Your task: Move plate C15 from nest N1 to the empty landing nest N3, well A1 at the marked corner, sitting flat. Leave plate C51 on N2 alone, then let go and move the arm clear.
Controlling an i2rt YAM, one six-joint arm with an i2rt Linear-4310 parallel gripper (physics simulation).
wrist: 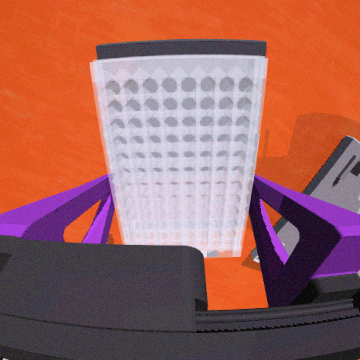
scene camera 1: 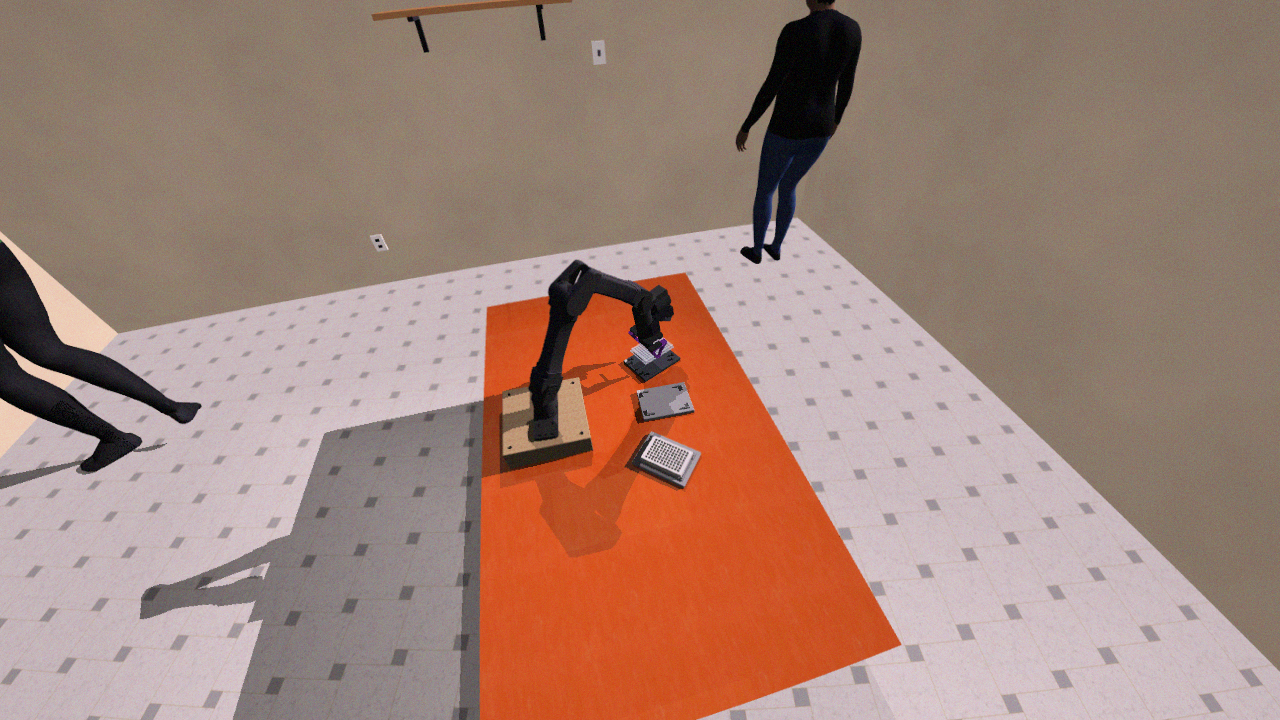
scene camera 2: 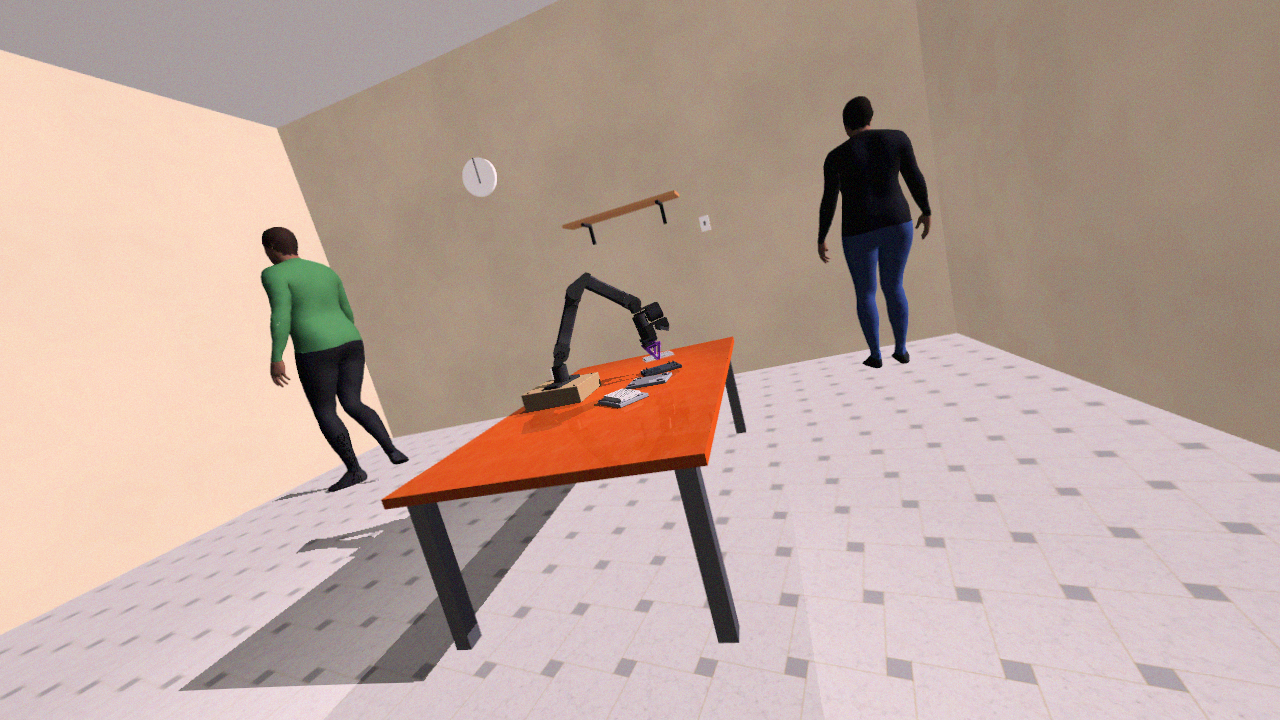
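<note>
My gripper [scene camera 1: 648, 347] [scene camera 2: 655, 351] [wrist: 181, 180] is shut on plate C15 [scene camera 1: 640, 354] [scene camera 2: 648, 359] [wrist: 177, 150], a clear-white well plate, with a purple finger on each long side. The plate hangs above dark nest N1 [scene camera 1: 657, 368] [scene camera 2: 663, 368], apart from it; the nest's far edge [wrist: 180, 48] shows past the plate in the wrist view. Empty grey nest N3 [scene camera 1: 665, 404] [scene camera 2: 650, 380] [wrist: 322, 190] is the middle one, with dark corner pieces. Plate C51 [scene camera 1: 669, 454] [scene camera 2: 622, 395] sits on nest N2 [scene camera 1: 684, 479]. Well A1 and the marked corner cannot be made out.
The nests stand in a row on the orange table [scene camera 1: 626, 608] [scene camera 2: 572, 447]. The arm's wooden base block [scene camera 1: 572, 416] [scene camera 2: 546, 396] stands left of them. Two people stand on the floor away from the table, and a wall shelf [scene camera 2: 622, 211] hangs behind.
</note>
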